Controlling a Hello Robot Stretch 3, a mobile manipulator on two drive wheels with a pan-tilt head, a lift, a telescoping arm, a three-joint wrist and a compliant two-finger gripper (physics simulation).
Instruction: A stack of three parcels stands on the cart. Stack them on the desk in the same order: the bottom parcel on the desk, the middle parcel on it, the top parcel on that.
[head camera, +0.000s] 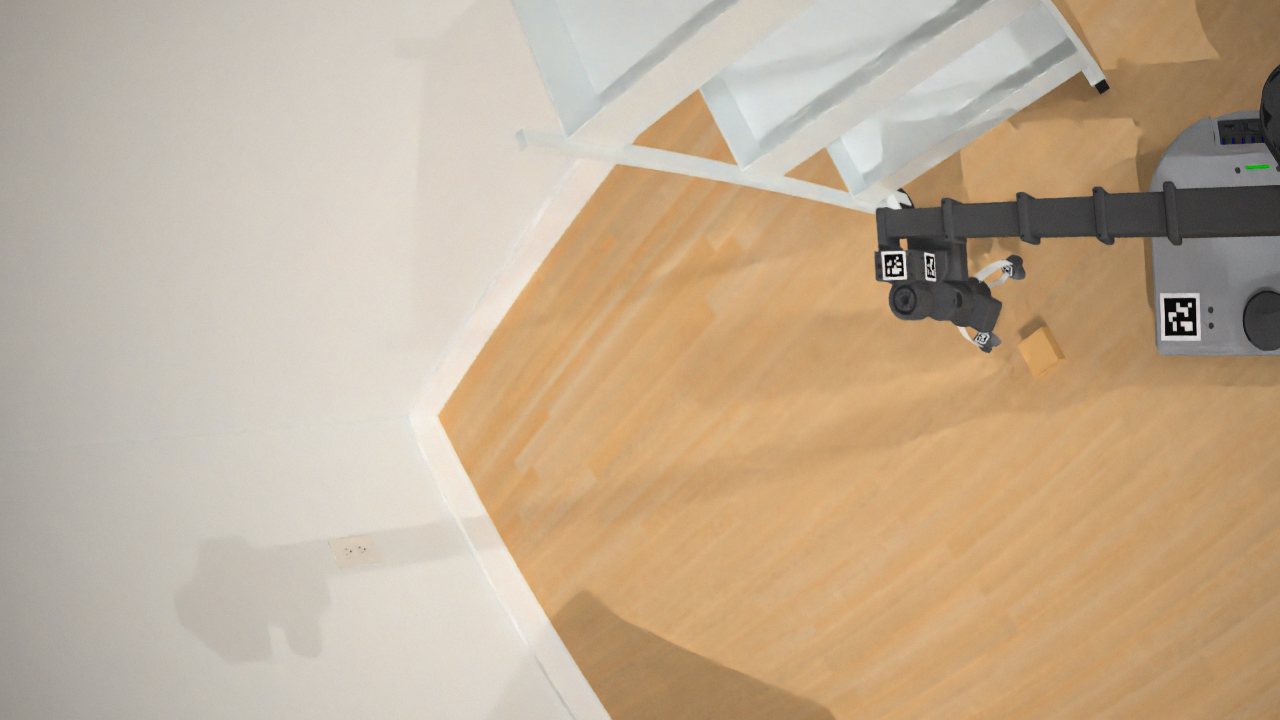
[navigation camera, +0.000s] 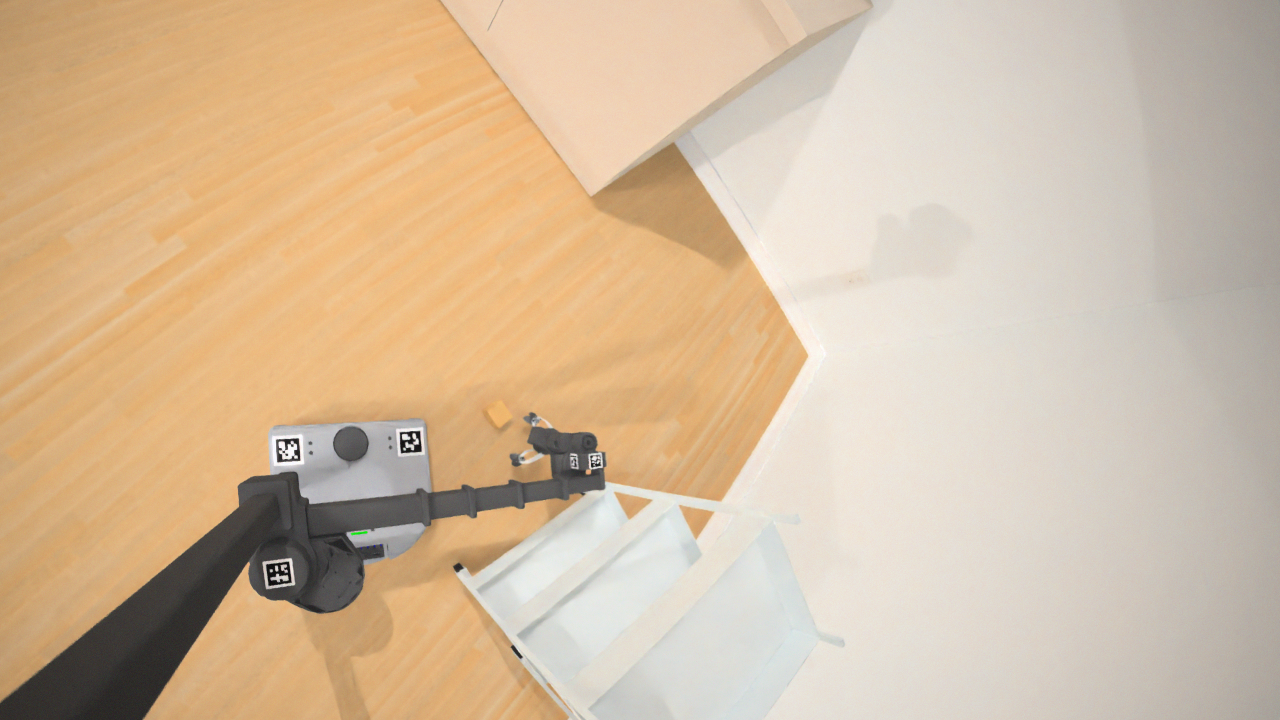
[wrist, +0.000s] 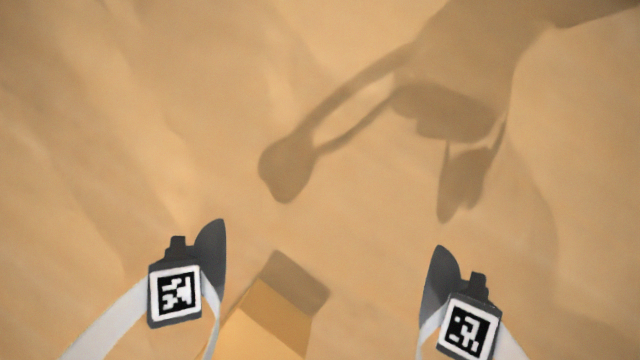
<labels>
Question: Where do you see my gripper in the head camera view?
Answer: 1005, 304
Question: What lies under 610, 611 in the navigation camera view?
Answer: A white cart.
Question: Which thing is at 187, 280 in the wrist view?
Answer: My gripper.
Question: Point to a beige cabinet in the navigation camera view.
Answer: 608, 92
</labels>
